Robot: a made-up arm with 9 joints. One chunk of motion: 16 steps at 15 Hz.
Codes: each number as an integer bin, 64 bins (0 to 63) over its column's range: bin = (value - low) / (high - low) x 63, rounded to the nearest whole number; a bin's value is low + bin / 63 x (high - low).
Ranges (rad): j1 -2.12..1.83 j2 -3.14..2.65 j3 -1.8..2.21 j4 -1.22..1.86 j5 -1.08..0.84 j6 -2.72..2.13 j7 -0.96..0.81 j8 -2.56..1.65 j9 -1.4..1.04
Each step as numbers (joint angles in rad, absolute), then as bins.
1 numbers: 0.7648 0.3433 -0.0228 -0.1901 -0.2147 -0.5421 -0.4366 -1.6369 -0.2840
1 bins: 46 38 28 21 28 28 19 14 29
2 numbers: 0.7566 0.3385 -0.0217 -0.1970 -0.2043 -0.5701 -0.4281 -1.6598 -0.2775
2 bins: 46 38 28 21 29 28 19 13 29
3 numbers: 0.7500 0.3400 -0.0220 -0.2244 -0.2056 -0.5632 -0.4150 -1.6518 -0.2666
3 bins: 46 38 28 20 29 28 19 14 29
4 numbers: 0.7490 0.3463 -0.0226 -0.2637 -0.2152 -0.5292 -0.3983 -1.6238 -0.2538
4 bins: 46 38 28 20 28 28 20 14 30
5 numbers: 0.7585 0.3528 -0.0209 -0.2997 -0.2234 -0.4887 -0.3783 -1.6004 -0.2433
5 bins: 46 38 28 19 28 29 21 14 30
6 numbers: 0.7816 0.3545 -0.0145 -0.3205 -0.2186 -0.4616 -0.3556 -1.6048 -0.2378
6 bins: 46 38 28 18 28 29 22 14 30
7 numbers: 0.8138 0.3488 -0.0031 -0.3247 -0.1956 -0.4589 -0.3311 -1.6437 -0.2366
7 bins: 47 38 28 18 29 29 22 14 30
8 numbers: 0.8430 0.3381 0.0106 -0.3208 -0.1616 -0.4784 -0.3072 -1.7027 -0.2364
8 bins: 47 38 28 18 30 29 23 13 30
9 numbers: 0.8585 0.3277 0.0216 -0.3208 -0.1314 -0.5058 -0.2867 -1.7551 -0.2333
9 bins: 48 38 29 18 31 29 24 12 30
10 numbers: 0.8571 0.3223 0.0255 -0.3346 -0.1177 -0.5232 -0.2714 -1.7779 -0.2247
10 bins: 47 38 29 18 32 29 25 12 30
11 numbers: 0.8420 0.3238 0.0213 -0.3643 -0.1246 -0.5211 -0.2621 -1.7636 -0.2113
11 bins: 47 38 29 18 31 29 25 12 31
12 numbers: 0.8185 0.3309 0.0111 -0.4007 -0.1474 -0.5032 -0.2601 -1.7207 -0.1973
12 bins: 47 38 28 17 31 29 25 13 31
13 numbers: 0.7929 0.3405 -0.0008 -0.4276 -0.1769 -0.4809 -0.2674 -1.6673 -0.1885
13 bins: 46 38 28 16 30 29 25 13 31
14 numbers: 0.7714 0.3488 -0.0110 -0.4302 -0.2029 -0.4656 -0.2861 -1.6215 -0.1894
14 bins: 46 38 28 16 29 29 24 14 31
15 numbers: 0.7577 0.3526 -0.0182 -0.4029 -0.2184 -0.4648 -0.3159 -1.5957 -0.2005
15 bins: 46 38 28 17 28 29 23 14 31
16 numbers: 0.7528 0.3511 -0.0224 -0.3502 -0.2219 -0.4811 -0.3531 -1.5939 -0.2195
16 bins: 46 38 28 18 28 29 22 14 30
